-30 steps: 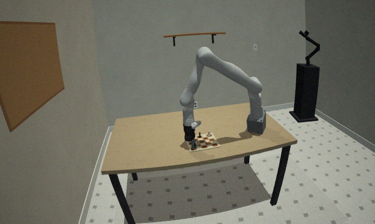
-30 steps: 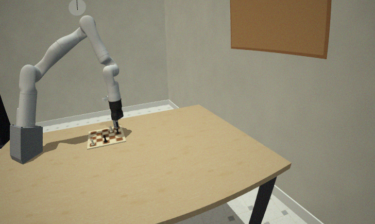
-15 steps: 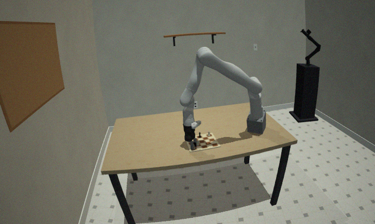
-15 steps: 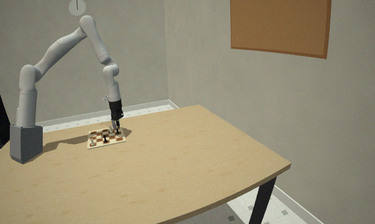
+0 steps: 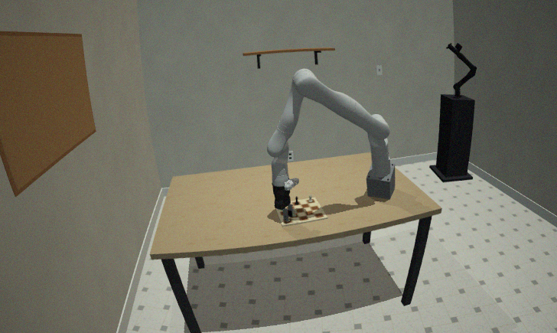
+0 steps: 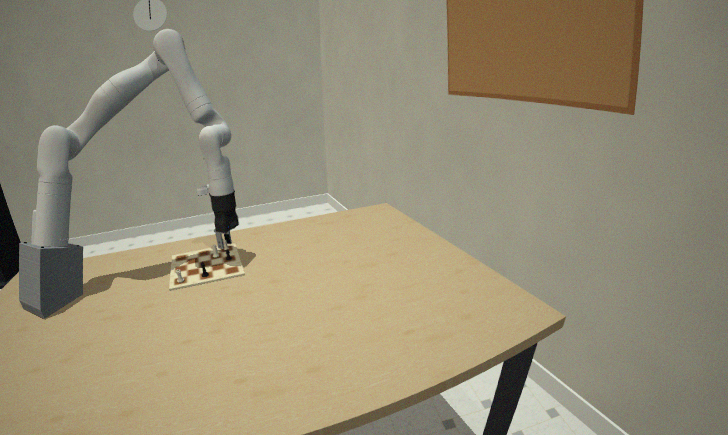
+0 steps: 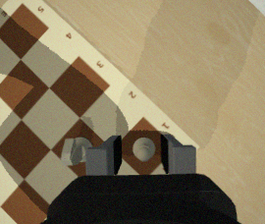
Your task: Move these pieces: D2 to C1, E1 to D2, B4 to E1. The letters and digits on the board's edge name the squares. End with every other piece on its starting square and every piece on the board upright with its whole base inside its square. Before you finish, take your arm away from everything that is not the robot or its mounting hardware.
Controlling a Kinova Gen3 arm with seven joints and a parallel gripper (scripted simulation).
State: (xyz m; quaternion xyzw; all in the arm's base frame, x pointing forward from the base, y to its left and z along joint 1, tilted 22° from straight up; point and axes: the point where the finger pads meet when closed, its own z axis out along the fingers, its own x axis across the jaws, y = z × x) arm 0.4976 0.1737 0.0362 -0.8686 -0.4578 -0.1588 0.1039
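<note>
The white piece is 30 mm behind my hand, 40 mm to the right of it and 10 mm below it. Round my hand: chessboard: 60 mm behind, 90 mm to the right, 30 mm below.
</note>
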